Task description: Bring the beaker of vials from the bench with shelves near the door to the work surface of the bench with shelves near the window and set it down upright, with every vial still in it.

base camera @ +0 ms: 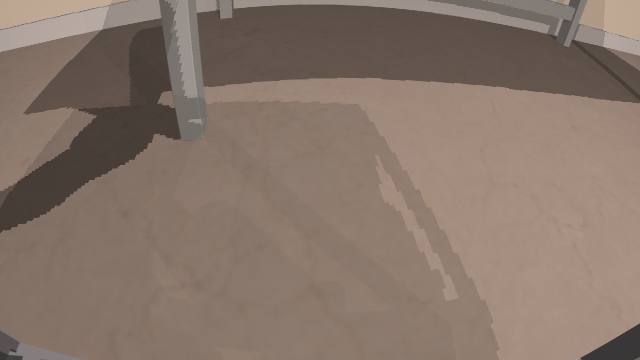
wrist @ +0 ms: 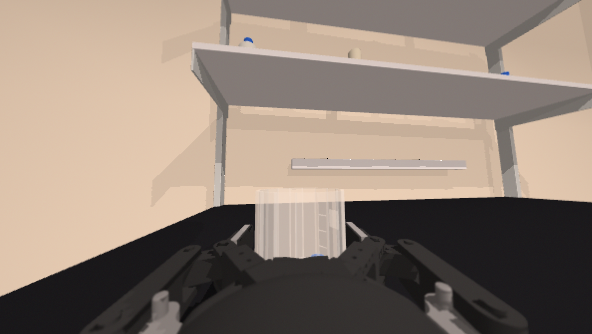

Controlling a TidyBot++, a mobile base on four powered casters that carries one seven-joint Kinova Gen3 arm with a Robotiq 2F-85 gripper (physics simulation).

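Observation:
The clear beaker (wrist: 299, 225) stands upright in the wrist view, ahead of the palm. Its lower part is hidden behind the gripper body. A blue vial cap (wrist: 317, 256) shows low inside it; any other vials are hidden. My gripper (wrist: 298, 233) is open, with one finger on each side of the beaker and a narrow gap showing at each side. The black work surface (wrist: 505, 240) of a bench with shelves spreads around and behind the beaker. Which bench this is, I cannot tell.
A shelf (wrist: 360, 85) above the work surface bears a blue-capped bottle (wrist: 247, 43) and a beige container (wrist: 354, 53). A pale rail (wrist: 378, 164) is on the wall behind. In the base camera view, a grey bench leg (base camera: 187, 75) stands ahead and left; another leg (base camera: 571, 25) is at the far right.

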